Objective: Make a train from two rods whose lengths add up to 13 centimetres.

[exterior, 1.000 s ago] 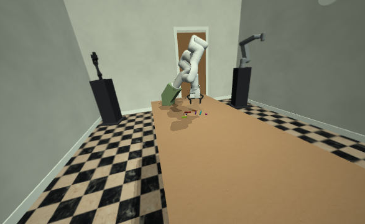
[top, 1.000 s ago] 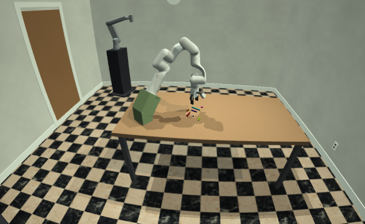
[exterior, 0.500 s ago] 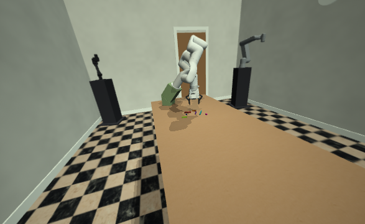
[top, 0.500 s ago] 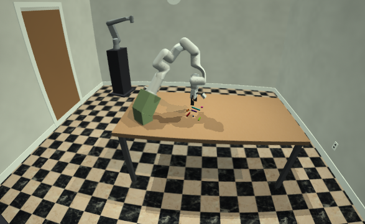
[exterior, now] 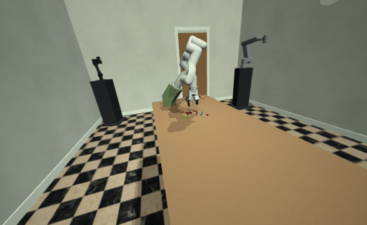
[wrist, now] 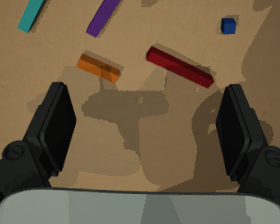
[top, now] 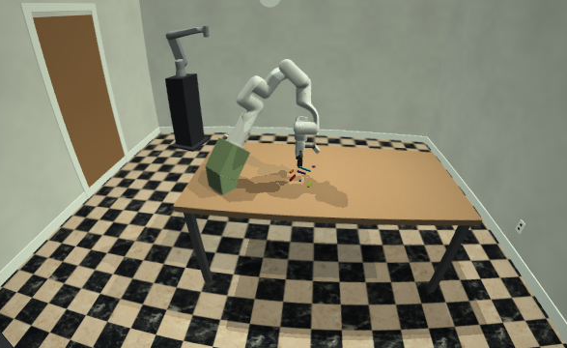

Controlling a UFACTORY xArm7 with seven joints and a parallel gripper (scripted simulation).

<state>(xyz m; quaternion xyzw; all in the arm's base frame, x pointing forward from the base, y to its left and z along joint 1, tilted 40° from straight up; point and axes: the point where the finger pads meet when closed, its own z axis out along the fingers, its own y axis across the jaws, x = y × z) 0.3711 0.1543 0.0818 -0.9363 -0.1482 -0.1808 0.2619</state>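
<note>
The red rod is 2 cm behind my hand, 5 cm to the right of it and 10 cm below it. The rest, counted from my hand: orange rod 6 cm behind, 3 cm to the left, 10 cm below; then small blue rod 3 cm ahead, 6 cm to the right, 10 cm below; then purple rod 1 cm ahead, 3 cm to the left, 10 cm below.
</note>
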